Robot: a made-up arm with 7 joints. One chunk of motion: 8 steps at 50 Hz.
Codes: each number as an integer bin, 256 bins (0 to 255) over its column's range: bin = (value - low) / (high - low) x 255, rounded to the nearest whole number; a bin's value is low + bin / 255 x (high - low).
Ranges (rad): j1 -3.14..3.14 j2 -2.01..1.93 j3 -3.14..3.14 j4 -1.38..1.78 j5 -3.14..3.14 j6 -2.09..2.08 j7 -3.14..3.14
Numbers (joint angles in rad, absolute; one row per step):
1: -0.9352 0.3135 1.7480 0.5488 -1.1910 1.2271 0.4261
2: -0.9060 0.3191 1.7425 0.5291 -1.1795 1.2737 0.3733
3: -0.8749 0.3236 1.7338 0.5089 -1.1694 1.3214 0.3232
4: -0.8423 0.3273 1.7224 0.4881 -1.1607 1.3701 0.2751
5: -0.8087 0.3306 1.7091 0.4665 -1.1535 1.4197 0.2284
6: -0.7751 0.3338 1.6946 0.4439 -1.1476 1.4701 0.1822
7: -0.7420 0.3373 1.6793 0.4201 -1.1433 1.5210 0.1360
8: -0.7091 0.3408 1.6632 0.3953 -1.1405 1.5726 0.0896
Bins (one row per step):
1: 90 150 198 156 79 203 145
2: 91 151 198 154 80 206 143
3: 92 151 198 152 80 209 141
4: 93 151 197 151 80 212 139
5: 95 151 197 149 81 215 137
6: 96 152 196 147 81 218 135
7: 97 152 196 145 81 221 133
8: 99 152 195 143 81 224 131

